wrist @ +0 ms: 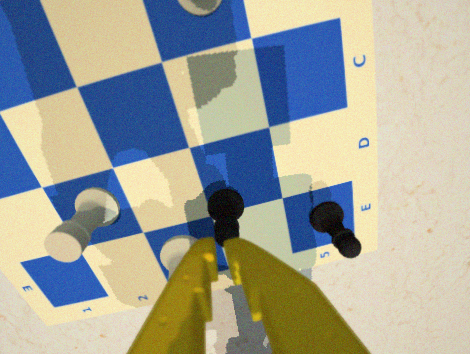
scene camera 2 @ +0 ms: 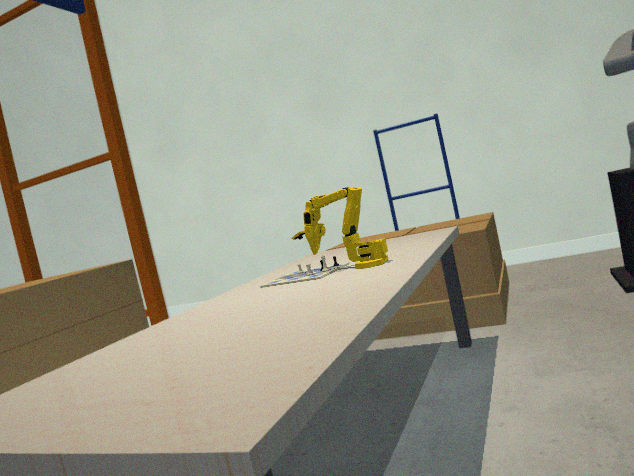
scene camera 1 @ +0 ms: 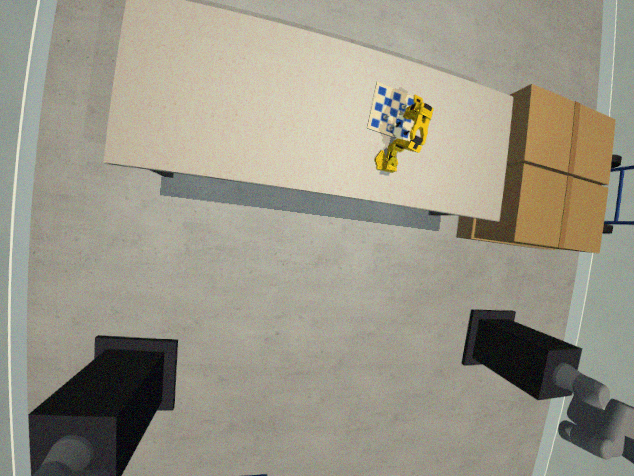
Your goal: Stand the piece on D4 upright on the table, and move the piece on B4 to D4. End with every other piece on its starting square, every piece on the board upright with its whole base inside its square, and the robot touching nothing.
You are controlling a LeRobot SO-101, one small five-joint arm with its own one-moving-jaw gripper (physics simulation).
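Frame: origin at the arm's base, x ahead, y left, z up, level; centimetres.
Where they show: hand, its tool point: (wrist: 215, 252) (scene camera 2: 314, 253) (scene camera 1: 404, 116); arm's base, origin of its link: (scene camera 2: 366, 265) (scene camera 1: 386, 157).
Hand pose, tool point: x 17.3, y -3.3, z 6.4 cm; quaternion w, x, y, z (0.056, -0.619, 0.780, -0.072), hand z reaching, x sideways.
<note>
Each offset is from my tool point to the top centre of the thing. "spot": to the spot under its first point. Level surfaces: height alone.
My gripper (wrist: 221, 244) (scene camera 2: 315, 252) is shut and empty, raised above the board. In the wrist view the black piece {dx -1.7, dy +0.1, dz -2.6 cm} (wrist: 226, 202) shows just past the jaw tips. Its round base overlaps the near-left corner of D4 and crosses the square's edges; it looks upright, with its head hidden behind the jaws. The pale piece on B4 {spot: dx +6.7, dy -2.0, dz -5.2 cm} (wrist: 201, 5) is cut off by the top edge of the wrist view. The board {dx +3.8, dy +2.3, dz -5.8 cm} (wrist: 362, 100) (scene camera 1: 372, 110) lies flat on the table.
A pale piece {dx +0.5, dy +6.2, dz -2.5 cm} (wrist: 97, 202) stands on D2. Another pale piece {dx -3.8, dy +3.4, dz -0.5 cm} (wrist: 175, 252) on E3 is partly behind the left jaw. A black piece {dx -4.5, dy -4.8, dz -2.6 cm} (wrist: 326, 216) stands on E5. The arm's base (scene camera 1: 386, 161) is beside the board on the table {dz -6.4 cm} (scene camera 1: 230, 102).
</note>
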